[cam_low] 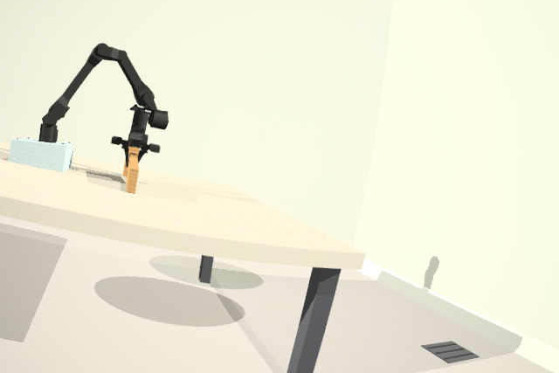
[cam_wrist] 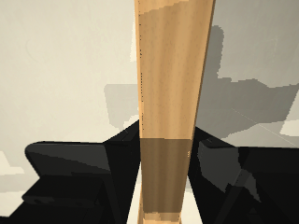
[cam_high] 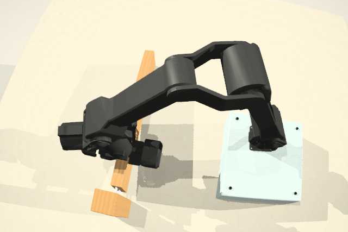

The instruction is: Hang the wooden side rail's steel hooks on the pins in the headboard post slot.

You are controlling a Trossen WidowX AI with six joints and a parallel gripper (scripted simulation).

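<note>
The headboard post is 1 cm ahead of my gripper tip, 13 cm to the left of it and 4 cm above it.
</note>
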